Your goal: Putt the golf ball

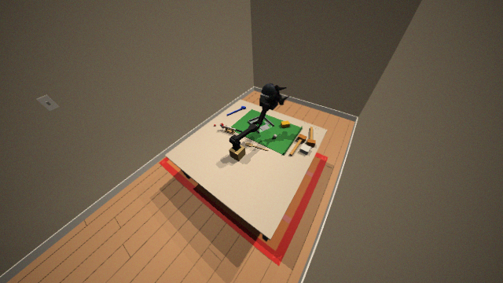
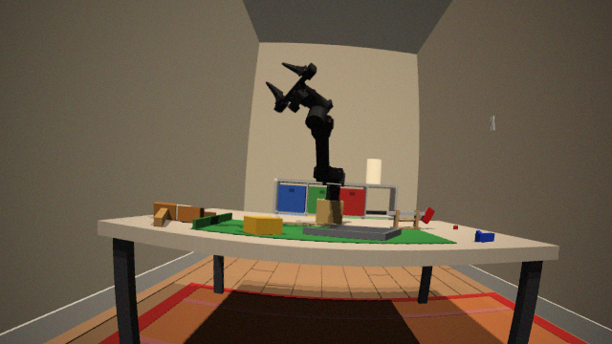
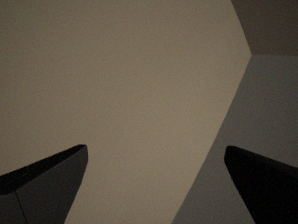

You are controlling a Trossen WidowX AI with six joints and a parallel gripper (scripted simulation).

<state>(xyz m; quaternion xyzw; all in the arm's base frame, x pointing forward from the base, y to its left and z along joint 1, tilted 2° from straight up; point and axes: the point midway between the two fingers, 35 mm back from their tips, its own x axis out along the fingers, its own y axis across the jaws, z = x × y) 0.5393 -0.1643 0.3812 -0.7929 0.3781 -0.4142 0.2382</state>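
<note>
Now: the red putter 370 mm behind my gripper tip, 470 mm to the left of it and 430 mm below it. Also, from my gripper tip: green mat 80 mm behind, 190 mm to the left, 490 mm below; then yellow block 100 mm ahead, 20 mm to the left, 460 mm below; then white golf ball 140 mm behind, 10 mm to the left, 460 mm below.
</note>
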